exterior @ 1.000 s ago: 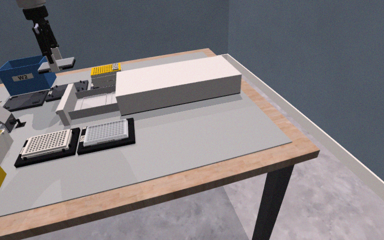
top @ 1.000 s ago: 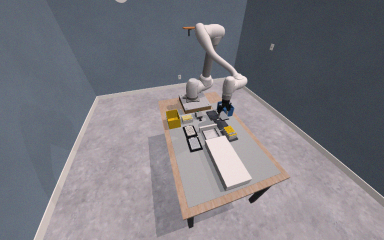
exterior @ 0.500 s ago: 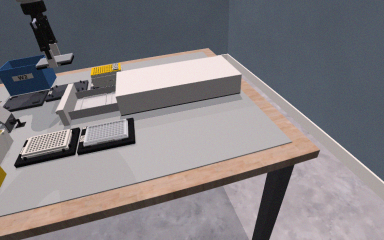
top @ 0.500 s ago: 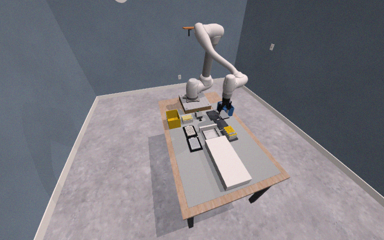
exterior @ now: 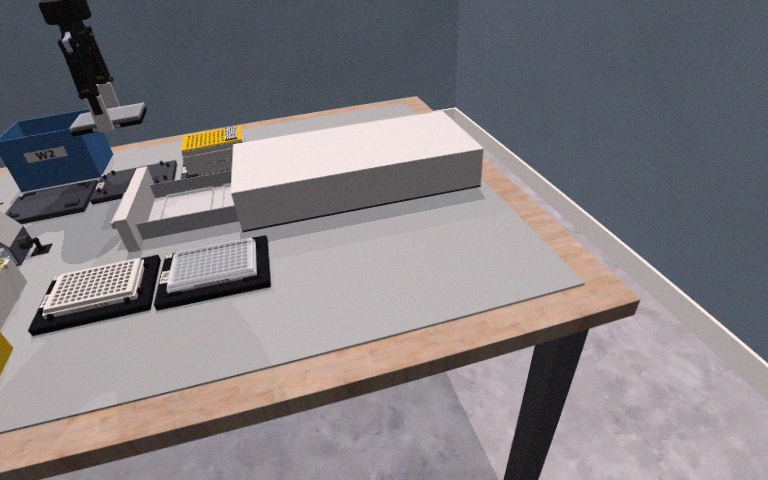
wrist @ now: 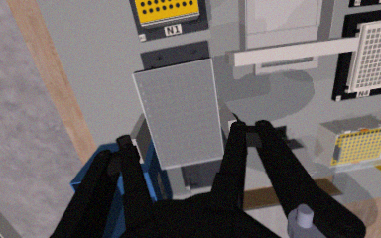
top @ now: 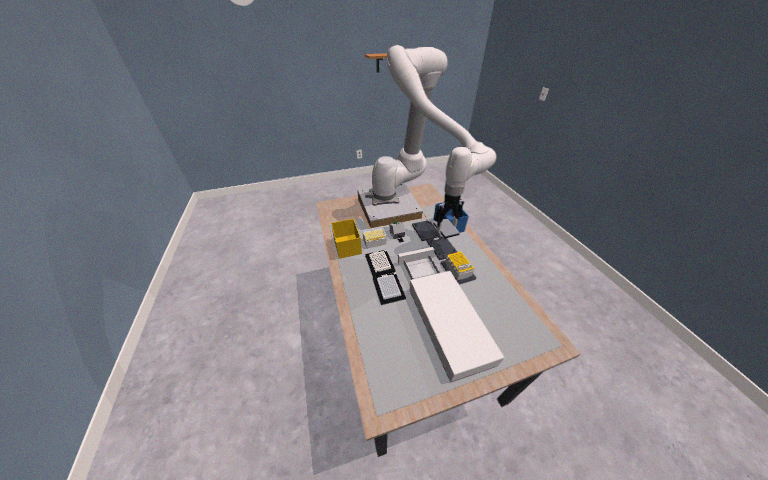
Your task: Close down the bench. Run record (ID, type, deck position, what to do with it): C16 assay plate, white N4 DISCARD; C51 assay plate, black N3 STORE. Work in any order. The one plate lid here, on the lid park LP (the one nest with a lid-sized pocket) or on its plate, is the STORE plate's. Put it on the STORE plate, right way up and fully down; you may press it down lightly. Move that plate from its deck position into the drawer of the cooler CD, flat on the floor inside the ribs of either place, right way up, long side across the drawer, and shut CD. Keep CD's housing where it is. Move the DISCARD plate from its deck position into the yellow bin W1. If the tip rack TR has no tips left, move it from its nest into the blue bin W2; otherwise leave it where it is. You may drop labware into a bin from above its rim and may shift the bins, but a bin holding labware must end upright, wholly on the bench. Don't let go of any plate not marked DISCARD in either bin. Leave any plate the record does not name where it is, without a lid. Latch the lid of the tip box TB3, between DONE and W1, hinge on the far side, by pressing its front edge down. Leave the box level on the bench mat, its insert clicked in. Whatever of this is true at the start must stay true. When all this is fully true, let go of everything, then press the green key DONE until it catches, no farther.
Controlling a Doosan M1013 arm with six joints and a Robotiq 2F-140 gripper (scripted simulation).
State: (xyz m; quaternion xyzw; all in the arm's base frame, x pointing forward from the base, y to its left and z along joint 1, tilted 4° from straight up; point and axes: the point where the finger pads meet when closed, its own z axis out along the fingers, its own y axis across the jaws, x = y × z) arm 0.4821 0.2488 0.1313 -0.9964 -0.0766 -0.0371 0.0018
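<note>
Now: the cooler drawer 18 cm ahead of my hand, 17 cm to the right of it and 14 cm below it. The rest, counted from my hand: grey plate lid (1 cm below); black plate (2 cm below); yellow tip rack TR (17 cm ahead, 2 cm to the left, 11 cm below).
</note>
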